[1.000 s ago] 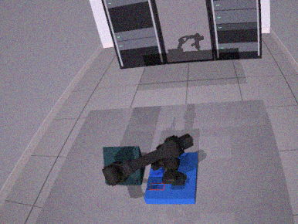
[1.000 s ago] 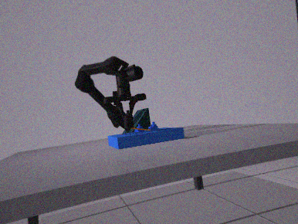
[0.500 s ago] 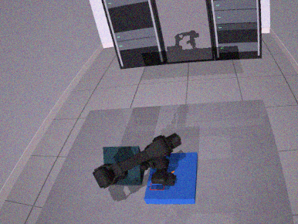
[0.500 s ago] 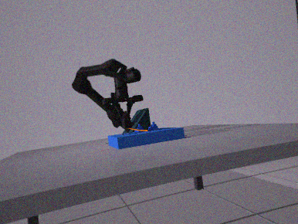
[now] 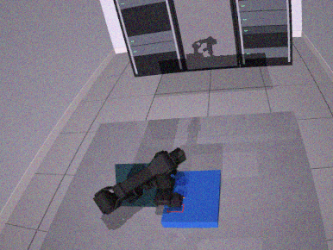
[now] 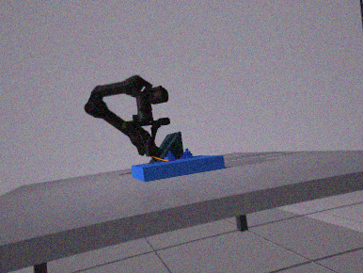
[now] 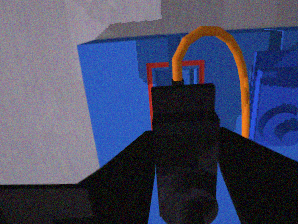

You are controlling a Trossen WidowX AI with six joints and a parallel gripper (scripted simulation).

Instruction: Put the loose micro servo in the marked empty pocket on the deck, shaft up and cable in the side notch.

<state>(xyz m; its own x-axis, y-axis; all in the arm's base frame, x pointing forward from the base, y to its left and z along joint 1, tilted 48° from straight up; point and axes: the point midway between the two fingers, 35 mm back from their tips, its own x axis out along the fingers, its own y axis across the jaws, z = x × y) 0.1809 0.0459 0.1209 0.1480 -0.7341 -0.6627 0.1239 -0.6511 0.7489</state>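
Right now my gripper tip is 110 mm short of the blue deck, 90 mm to the right of it and 100 mm above it.
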